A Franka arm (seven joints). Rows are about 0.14 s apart.
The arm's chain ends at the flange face. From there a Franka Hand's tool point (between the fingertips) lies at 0.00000 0.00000 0.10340 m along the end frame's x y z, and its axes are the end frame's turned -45 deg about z.
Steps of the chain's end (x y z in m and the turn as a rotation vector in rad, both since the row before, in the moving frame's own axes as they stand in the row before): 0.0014, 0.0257, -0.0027, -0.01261, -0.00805, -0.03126; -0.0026, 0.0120, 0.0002, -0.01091, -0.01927, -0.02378; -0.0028, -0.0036, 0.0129, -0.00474, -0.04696, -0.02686; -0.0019, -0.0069, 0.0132, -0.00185, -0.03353, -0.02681; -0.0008, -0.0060, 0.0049, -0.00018, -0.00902, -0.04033; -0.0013, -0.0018, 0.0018, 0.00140, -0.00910, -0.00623; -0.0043, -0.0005, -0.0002, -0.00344, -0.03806, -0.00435; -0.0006, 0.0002, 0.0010, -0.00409, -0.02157, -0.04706
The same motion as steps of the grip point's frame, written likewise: -0.0187, 0.0195, -0.0027, -0.00322, -0.01461, -0.03126; -0.0125, 0.0061, 0.0002, 0.00591, -0.02134, -0.02378; -0.0033, -0.0076, 0.0128, 0.02985, -0.03656, -0.02686; 0.0009, -0.0085, 0.0131, 0.02240, -0.02502, -0.02681; 0.0030, -0.0054, 0.0049, 0.00625, -0.00651, -0.04033; -0.0002, -0.0030, 0.0018, 0.00742, -0.00544, -0.00623; -0.0057, -0.0059, -0.0003, 0.02448, -0.02934, -0.00435; -0.0025, -0.0015, 0.0010, 0.01236, -0.01814, -0.04706
